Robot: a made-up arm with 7 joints.
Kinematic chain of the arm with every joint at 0, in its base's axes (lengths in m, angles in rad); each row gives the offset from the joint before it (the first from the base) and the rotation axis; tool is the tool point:
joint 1: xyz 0 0 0.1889 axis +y
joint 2: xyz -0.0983 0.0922 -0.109 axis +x
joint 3: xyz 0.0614 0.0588 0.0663 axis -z
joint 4: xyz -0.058 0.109 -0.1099 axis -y
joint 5: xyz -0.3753 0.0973 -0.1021 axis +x
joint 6: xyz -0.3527 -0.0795 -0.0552 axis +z
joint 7: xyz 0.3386 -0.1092 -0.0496 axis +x
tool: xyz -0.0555 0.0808 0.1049
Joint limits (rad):
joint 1: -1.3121..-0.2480
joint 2: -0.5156..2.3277
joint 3: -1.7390..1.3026
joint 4: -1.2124..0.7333
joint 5: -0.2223..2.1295
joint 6: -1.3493..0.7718
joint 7: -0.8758..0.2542
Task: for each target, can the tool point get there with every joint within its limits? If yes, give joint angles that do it. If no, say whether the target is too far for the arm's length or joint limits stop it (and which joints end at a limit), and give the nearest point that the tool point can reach.
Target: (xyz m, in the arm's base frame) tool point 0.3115 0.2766 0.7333
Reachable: no: joint limits stop it (at a limit: joint 1, joint 3, joint 4, joint 5, joint 7) | nearest point 0.1482 0.3065 0.7857 | short by 0.174 m
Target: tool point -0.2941 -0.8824 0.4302
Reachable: no: joint limits stop it (at a limit: joint 1, joint 2, joint 5, joint 6, joint 7) | nearest point -0.2757 -0.8127 0.4118 | short by 0.074 m
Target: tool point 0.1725 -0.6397 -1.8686
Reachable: no: too far | nearest point 0.0874 -0.2165 -0.8531 | short by 1.103 m
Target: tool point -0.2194 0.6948 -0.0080
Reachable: yes | joints -0.9623 0.4486 0.6617 -0.0792 0.9282 0.4308 -0.5920
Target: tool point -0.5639 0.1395 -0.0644
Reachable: yes | joints -0.3580 0.7142 -0.3323 -0.1946 1.8647 0.5615 -0.2668
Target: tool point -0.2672 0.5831 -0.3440
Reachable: yes | joints -0.6892 0.6840 0.0428 0.0786 1.5158 -0.5362 -0.2423
